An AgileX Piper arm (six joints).
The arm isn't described. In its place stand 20 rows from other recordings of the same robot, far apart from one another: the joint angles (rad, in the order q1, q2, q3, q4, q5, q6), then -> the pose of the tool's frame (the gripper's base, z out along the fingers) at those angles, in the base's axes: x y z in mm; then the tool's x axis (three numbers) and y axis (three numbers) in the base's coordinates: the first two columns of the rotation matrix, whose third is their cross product.
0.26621 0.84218 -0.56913 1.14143 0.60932 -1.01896 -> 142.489 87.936 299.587 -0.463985 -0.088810 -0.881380 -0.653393 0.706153 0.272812
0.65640 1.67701 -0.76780 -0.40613 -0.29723 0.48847 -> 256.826 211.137 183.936 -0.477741 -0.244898 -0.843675 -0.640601 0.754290 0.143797
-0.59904 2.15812 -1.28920 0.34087 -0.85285 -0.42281 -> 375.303 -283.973 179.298 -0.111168 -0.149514 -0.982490 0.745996 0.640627 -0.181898
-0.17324 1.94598 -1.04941 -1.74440 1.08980 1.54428 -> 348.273 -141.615 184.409 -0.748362 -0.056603 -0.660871 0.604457 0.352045 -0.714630
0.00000 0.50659 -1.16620 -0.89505 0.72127 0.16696 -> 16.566 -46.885 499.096 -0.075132 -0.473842 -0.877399 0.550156 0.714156 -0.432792
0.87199 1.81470 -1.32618 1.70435 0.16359 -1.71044 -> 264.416 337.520 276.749 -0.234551 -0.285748 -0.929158 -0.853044 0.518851 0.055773
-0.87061 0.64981 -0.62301 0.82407 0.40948 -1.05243 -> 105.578 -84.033 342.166 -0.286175 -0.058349 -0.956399 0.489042 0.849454 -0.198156
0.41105 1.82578 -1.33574 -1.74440 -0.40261 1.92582 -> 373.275 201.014 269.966 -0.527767 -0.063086 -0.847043 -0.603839 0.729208 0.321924
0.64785 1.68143 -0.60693 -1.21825 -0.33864 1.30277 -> 207.786 192.837 136.384 -0.680430 -0.391388 -0.619541 -0.667442 0.680037 0.303432
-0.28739 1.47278 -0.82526 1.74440 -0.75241 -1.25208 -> 256.382 -139.654 248.780 -0.172257 0.456919 -0.872670 0.923745 0.382587 0.017979
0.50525 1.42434 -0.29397 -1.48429 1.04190 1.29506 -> 177.447 8.704 159.344 -0.811298 -0.510158 -0.285543 -0.052854 0.550417 -0.833215
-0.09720 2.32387 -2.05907 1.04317 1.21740 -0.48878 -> 500.219 25.340 232.095 -0.907173 0.116183 -0.404398 -0.255047 0.612577 0.748131
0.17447 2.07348 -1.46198 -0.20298 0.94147 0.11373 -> 404.641 56.264 156.176 -0.977255 -0.179091 -0.113571 -0.159534 0.973697 -0.162673
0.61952 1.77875 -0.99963 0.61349 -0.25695 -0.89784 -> 319.581 211.567 206.698 -0.220858 -0.516552 -0.827282 -0.558978 0.762133 -0.326644
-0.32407 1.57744 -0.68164 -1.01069 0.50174 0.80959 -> 242.066 -120.428 165.182 -0.898708 0.167155 -0.405442 0.346399 0.837540 -0.422533
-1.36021 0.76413 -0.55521 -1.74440 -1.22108 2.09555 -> 103.992 -83.660 319.210 -0.100892 0.565699 -0.818416 0.212772 0.815850 0.537696
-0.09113 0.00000 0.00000 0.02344 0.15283 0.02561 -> 56.080 -4.799 199.392 -0.060924 0.054528 -0.996652 0.090536 0.994693 0.048886
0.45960 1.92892 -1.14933 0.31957 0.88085 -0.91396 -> 298.739 172.464 142.534 -0.398989 -0.900128 -0.174864 -0.912788 0.371724 0.169232
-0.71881 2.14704 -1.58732 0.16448 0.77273 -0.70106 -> 344.785 -287.853 158.752 -0.938556 0.094734 -0.331869 0.131245 0.987316 -0.089336
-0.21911 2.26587 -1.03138 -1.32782 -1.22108 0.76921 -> 374.481 1.622 75.621 -0.398280 0.015350 -0.917135 -0.743800 0.579712 0.332709
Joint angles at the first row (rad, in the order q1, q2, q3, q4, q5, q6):
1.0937, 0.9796, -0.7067, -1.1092, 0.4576, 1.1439
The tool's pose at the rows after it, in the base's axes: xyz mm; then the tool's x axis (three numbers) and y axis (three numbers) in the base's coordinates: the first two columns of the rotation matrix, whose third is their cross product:
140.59 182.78 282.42 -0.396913 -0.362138 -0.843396 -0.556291 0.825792 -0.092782
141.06 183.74 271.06 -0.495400 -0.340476 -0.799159 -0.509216 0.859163 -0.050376
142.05 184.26 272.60 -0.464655 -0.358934 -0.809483 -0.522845 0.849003 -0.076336
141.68 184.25 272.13 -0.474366 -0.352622 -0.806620 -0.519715 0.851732 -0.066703
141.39 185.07 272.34 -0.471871 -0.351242 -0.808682 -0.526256 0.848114 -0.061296
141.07 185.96 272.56 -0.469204 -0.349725 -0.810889 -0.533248 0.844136 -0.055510
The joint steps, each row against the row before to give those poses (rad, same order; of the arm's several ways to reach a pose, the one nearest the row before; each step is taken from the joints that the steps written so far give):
0.0000, 0.1651, 0.0000, 0.0451, 0.0830, 0.0625
0.0000, 0.0304, 0.0001, 0.0960, 0.0369, 0.0000
0.0000, 0.0000, -0.0001, -0.0368, -0.0058, 0.0000
0.0000, 0.0000, 0.0000, 0.0121, 0.0000, 0.0000
0.0000, 0.0000, 0.0000, 0.0000, -0.0098, 0.0000
0.0000, 0.0000, 0.0000, 0.0000, -0.0106, 0.0000

